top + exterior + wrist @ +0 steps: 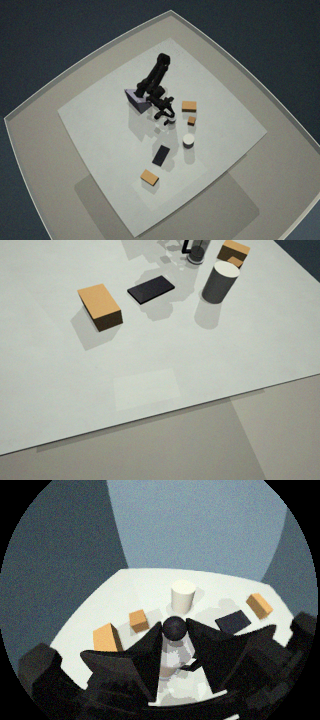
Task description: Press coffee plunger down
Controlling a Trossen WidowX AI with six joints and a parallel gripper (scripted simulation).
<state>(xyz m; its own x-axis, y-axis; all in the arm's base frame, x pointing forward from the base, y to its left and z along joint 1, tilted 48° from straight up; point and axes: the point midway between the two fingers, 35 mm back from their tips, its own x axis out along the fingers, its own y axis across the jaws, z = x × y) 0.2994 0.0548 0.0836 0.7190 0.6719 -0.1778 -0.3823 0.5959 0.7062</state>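
The coffee press is 2 cm behind my gripper tip, 1 cm to the right of it and 8 cm below it. Also, from my gripper tip: orange cube 5 cm ahead, 12 cm to the left, 14 cm below.
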